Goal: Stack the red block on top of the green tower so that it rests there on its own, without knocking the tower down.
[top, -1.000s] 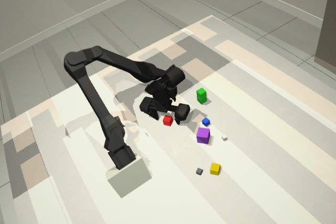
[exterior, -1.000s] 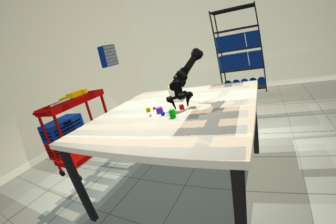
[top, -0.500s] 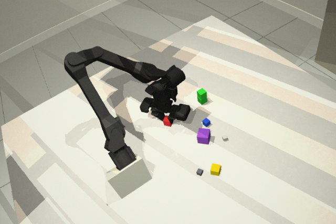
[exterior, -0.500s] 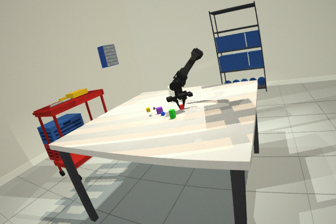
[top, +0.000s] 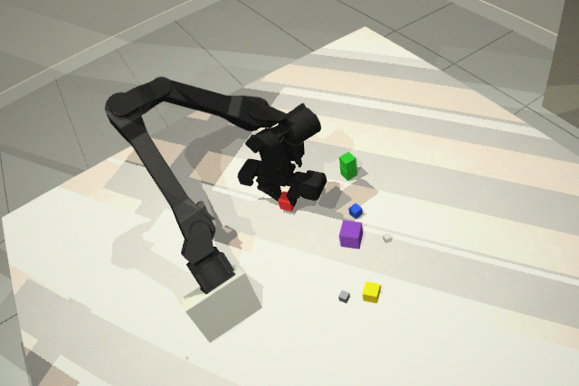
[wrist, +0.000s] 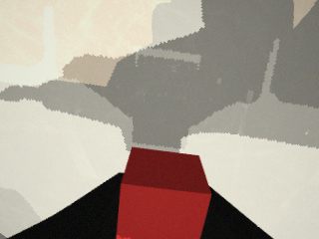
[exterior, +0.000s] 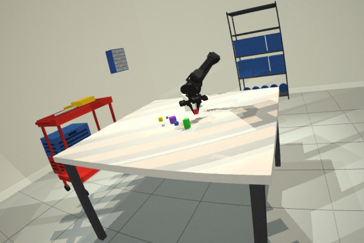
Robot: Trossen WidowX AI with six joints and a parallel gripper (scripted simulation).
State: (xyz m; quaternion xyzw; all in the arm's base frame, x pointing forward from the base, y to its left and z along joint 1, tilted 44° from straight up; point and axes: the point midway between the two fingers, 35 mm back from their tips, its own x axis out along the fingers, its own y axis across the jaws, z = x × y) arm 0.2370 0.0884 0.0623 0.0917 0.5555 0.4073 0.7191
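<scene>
My gripper tip is now 11 cm to the left of the blue cube, 10 cm short of it and 3 cm above it. The rest, counted from my gripper tip: purple cube: 15 cm to the right, 5 cm ahead, 2 cm below; then small white cube: 21 cm to the right, 10 cm ahead, 3 cm below; then red block: 1 cm above.
</scene>
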